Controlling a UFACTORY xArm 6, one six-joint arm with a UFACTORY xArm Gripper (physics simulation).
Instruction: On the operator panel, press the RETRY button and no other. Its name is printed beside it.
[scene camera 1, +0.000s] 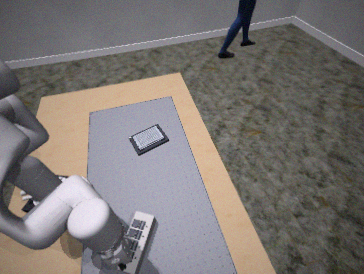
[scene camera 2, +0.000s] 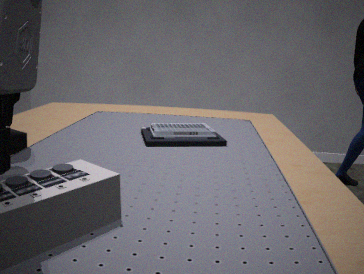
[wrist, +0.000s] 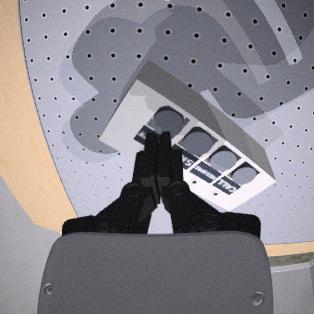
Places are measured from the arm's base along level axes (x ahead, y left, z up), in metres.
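Pixels of known places: gripper, fingertip midpoint: (wrist: 160, 146).
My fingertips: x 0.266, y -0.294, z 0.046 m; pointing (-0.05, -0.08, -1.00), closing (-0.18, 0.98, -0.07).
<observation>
For each thing: its top centre in the pictures, then the offset to it from my fingertips. "*": a spot on its surface instead. Level surfaces: height alone.
- RETRY button, surface spot: (wrist: 169, 118) * 0.013 m back, 0.004 m left, 0.018 m down
- SKIP button, surface spot: (wrist: 199, 140) * 0.004 m ahead, 0.030 m left, 0.018 m down
- RESUME button, surface spot: (wrist: 223, 158) * 0.019 m ahead, 0.054 m left, 0.018 m down
- CALL button, surface spot: (wrist: 245, 173) * 0.035 m ahead, 0.081 m left, 0.018 m down
- dark tray with a pale gridded plate, middle of its top: (scene camera 2: 182, 126) (scene camera 1: 148, 136) 0.136 m ahead, 0.465 m left, 0.048 m down
- grey perforated mat, its level: 0.074 m down
- wooden table, its level: 0.087 m down
The operator panel (scene camera 1: 146, 217) (scene camera 2: 100, 172) (wrist: 120, 120) is a pale box with a row of round grey buttons. In the wrist view, the RETRY button (wrist: 169, 118) is at the left end, its label mostly hidden by the fingers. The SKIP button (wrist: 199, 140), RESUME button (wrist: 223, 158) and CALL button (wrist: 245, 173) follow to the right. My gripper (scene camera 1: 121, 266) (scene camera 2: 4, 170) (wrist: 160, 146) is shut and empty. In the wrist view its tips overlap the label side of the RETRY button; whether they touch it, I cannot tell.
A dark tray with a pale gridded plate (scene camera 1: 149, 137) (scene camera 2: 182, 130) lies farther back on the grey perforated mat (scene camera 1: 115, 170) (scene camera 2: 200, 200) (wrist: 45, 100). The mat lies on a wooden table (scene camera 1: 65, 125) (scene camera 2: 310, 200) (wrist: 15, 150). A person (scene camera 1: 240, 27) (scene camera 2: 356, 115) stands beyond the table.
</observation>
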